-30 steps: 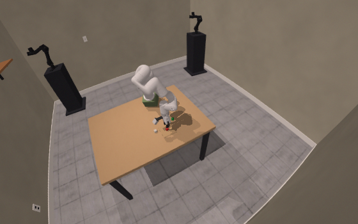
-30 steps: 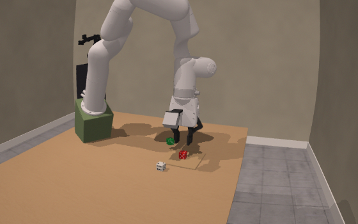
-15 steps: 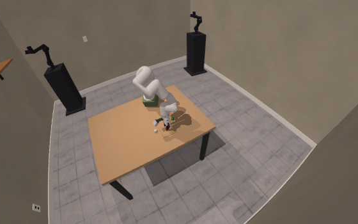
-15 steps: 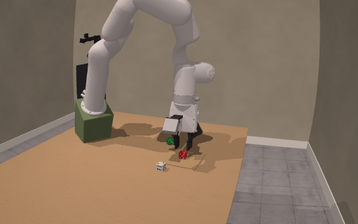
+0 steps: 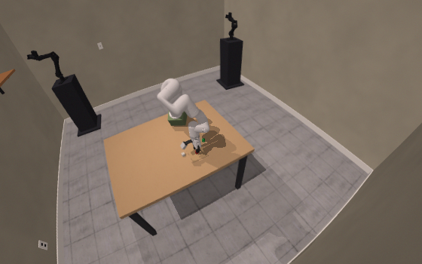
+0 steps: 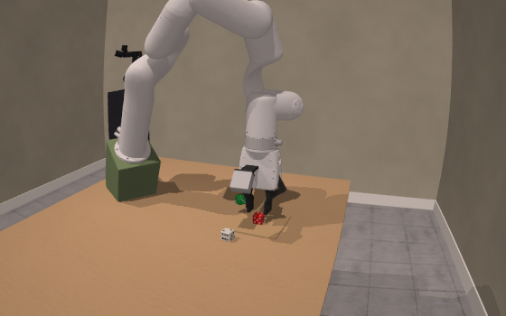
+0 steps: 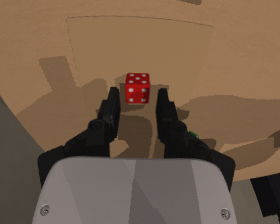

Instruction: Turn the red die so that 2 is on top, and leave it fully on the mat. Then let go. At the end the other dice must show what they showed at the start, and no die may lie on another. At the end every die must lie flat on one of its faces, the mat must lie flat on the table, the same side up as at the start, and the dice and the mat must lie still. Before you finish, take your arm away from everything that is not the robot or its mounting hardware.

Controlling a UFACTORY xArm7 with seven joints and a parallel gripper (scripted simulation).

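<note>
Right now the red die is 4 cm below my hand. From my hand the other things lie so: tan mat: 5 cm below; green die: 11 cm to the left, 10 cm behind, 4 cm below; white die: 11 cm to the right, 4 cm below, 3 cm behind.
</note>
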